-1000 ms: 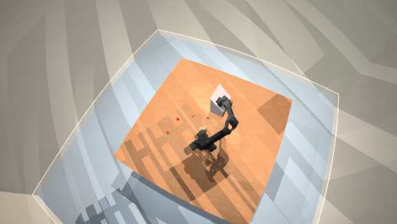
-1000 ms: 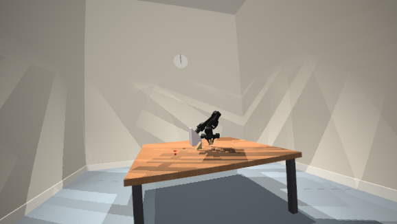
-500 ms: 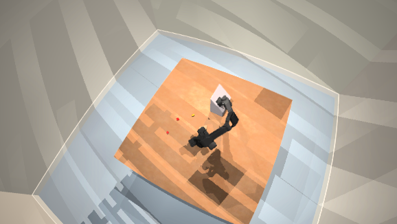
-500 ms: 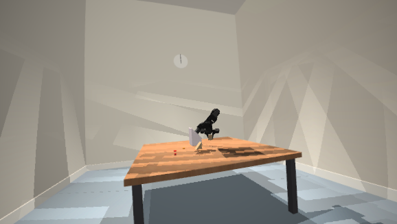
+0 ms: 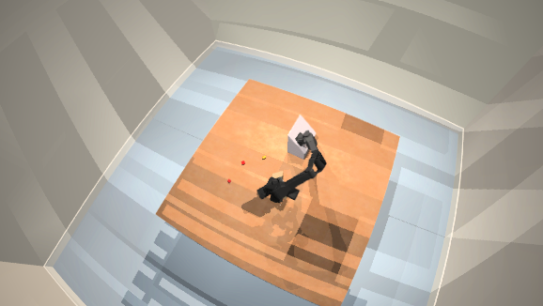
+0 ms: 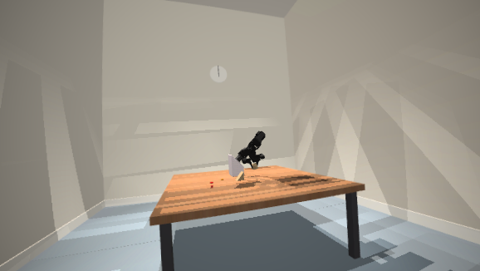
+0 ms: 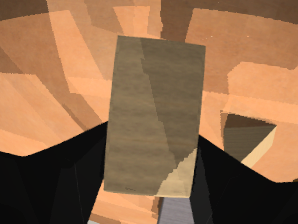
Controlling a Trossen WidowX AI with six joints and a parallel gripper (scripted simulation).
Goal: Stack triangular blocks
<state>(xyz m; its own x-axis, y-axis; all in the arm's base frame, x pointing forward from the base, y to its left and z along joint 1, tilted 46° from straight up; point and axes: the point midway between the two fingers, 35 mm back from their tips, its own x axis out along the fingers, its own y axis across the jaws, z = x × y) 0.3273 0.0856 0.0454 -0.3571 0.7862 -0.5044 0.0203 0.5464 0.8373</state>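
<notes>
Now: gripper tip 10 mm below the pale wooden triangular block.
</notes>
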